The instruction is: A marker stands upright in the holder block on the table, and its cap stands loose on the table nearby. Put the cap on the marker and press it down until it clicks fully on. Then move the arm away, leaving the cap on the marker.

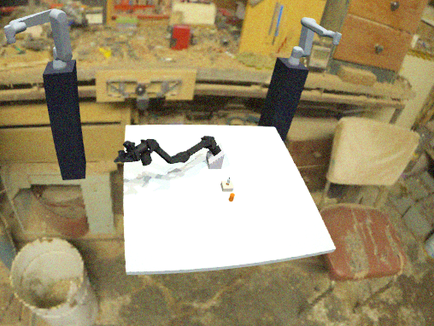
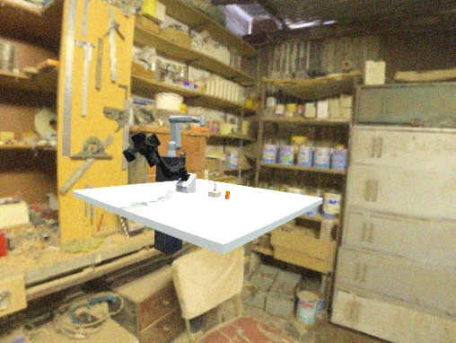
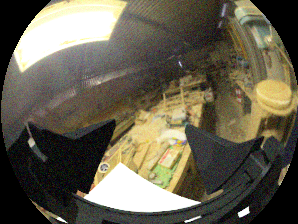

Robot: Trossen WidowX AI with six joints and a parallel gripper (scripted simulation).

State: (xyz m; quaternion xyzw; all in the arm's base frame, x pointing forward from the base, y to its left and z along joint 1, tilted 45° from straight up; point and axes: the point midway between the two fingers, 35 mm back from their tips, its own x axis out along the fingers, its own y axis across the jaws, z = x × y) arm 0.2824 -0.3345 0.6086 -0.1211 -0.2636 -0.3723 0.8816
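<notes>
Now: the orange cap 80 mm ahead of my gripper tip, 700 mm to the left of it and 300 mm below it.
</notes>
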